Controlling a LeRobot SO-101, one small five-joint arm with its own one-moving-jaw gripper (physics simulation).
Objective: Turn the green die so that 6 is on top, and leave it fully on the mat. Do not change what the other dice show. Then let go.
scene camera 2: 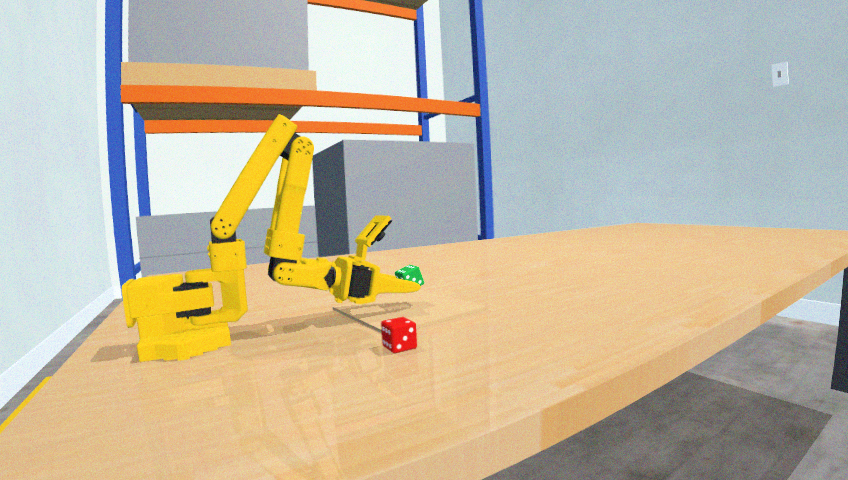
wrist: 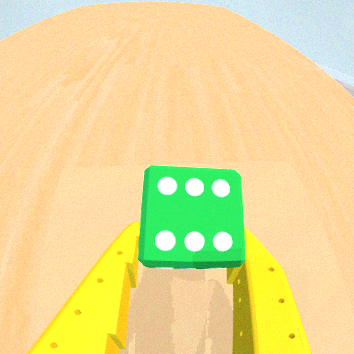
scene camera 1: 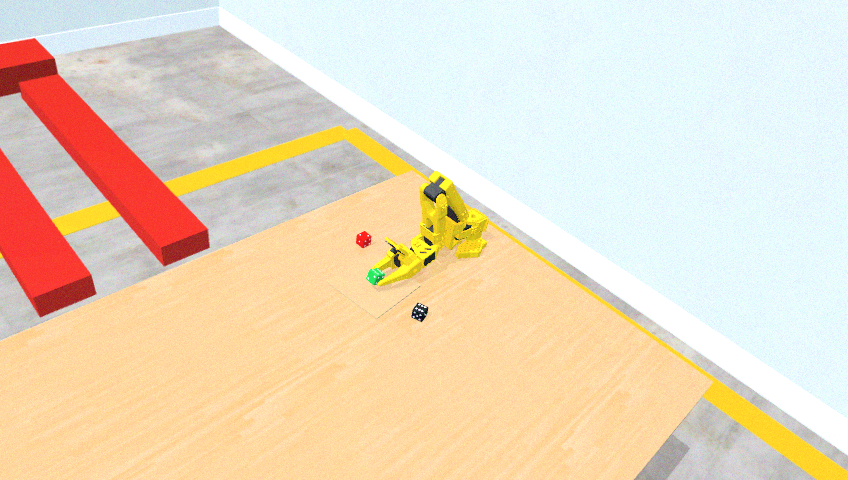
Note:
In view: a wood-coloured mat [scene camera 2: 425, 308], a green die [wrist: 191, 217] and a red die [scene camera 2: 399, 334].
The wood-coloured mat is seen too in the wrist view [wrist: 92, 205] and in scene camera 1 [scene camera 1: 376, 300]. The wrist view misses the red die: it is out of frame.

